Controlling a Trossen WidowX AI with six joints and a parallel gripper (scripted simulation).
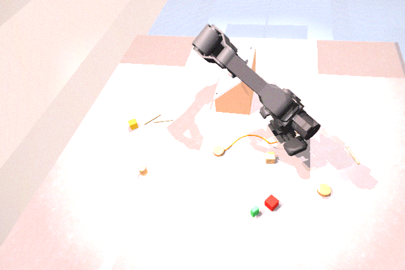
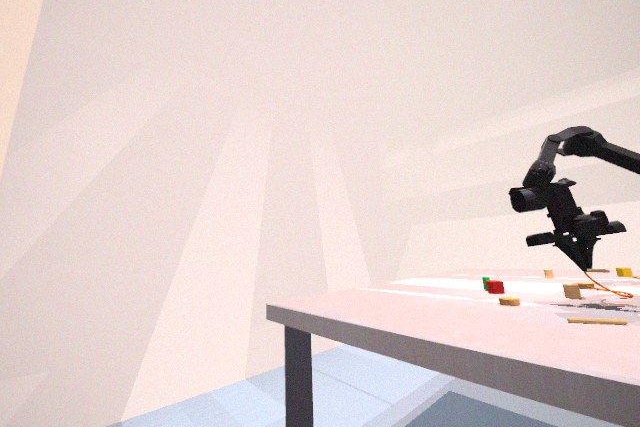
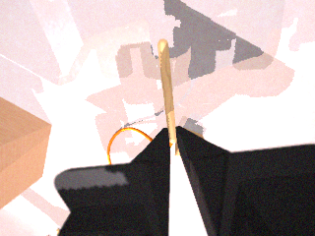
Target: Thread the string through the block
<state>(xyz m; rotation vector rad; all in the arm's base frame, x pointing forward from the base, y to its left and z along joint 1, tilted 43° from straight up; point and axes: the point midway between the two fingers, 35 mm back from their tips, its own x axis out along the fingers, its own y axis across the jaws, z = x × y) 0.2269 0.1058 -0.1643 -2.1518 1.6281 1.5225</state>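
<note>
Right now my gripper tip is 50 mm above the wooden block, 40 mm short of it and 20 mm to the left of it. Round my gripper tip: round disc: 160 mm to the left, 110 mm ahead, 60 mm below; red cube: 200 mm ahead, 50 mm below, 10 mm to the left; round wooden button: 200 mm to the right, 60 mm below, 60 mm ahead.
</note>
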